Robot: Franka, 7 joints.
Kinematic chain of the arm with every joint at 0, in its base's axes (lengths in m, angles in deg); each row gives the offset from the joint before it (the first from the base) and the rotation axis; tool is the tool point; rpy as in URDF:
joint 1: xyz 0 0 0.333 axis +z
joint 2: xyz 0 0 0 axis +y
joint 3: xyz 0 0 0.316 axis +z
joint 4: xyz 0.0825 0 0 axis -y
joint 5: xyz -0.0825 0 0.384 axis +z
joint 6: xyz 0 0 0 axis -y
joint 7: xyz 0.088 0 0 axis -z
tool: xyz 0 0 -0.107 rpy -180 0 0
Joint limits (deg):
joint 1: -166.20..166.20
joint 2: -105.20..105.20
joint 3: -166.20..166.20
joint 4: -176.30..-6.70
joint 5: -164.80..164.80
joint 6: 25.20..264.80
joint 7: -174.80..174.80
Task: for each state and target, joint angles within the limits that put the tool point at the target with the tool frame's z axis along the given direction. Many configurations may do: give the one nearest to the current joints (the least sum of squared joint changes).
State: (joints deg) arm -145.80 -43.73 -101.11 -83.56 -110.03 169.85 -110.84
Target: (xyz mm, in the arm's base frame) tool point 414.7 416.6 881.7 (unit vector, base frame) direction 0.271 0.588 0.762
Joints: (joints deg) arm -158.12 -58.53 -73.58 -34.65 -87.91 195.21 -110.84
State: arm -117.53 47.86 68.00 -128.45 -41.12 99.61 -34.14
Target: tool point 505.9 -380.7 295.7 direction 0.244 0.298 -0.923
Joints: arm -100.20 59.04 75.22 -105.53 -40.47 122.07 -34.14
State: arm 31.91 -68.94 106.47 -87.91 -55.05 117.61 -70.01
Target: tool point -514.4 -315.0 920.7 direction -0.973 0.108 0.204
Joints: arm 63.42 -23.30 124.35 -47.39 -41.95 150.62 -70.01
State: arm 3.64 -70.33 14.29 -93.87 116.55 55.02 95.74
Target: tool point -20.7 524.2 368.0 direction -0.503 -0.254 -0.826
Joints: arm -26.98 -90.42 68.37 -113.51 92.03 36.76 95.74
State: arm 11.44 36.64 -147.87 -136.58 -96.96 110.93 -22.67
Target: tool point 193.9 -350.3 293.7 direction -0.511 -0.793 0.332
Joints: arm 44.44 37.46 -88.71 -153.37 -92.12 110.40 -22.67
